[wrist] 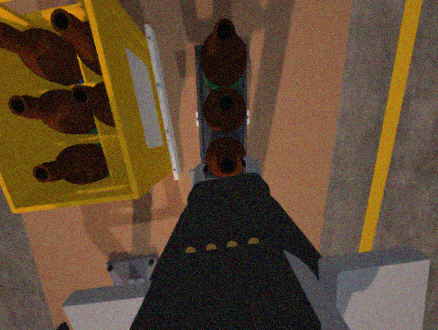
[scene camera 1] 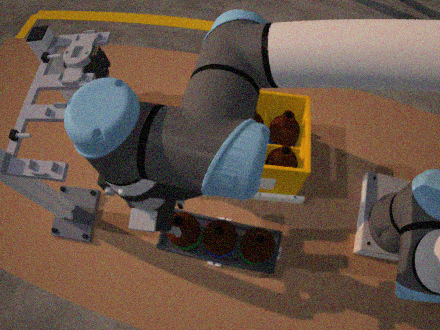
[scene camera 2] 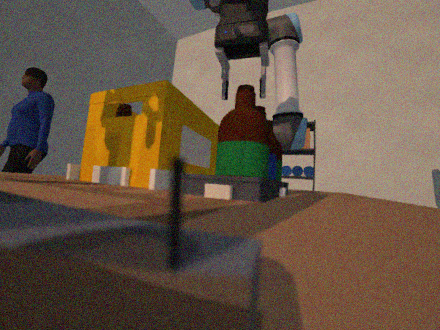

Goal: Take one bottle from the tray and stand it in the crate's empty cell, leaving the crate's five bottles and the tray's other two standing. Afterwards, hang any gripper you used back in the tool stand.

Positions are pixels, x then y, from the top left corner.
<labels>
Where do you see a green-banded bottle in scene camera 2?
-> At 243, 137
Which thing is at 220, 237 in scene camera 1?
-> A blue-labelled bottle.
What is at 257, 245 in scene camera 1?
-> A green-banded bottle.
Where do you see a green-banded bottle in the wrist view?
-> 81, 164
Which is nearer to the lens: the green-banded bottle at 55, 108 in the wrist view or the blue-labelled bottle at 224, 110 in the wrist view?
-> The blue-labelled bottle.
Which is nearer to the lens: the blue-labelled bottle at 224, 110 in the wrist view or the green-banded bottle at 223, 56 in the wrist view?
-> The blue-labelled bottle.
</labels>
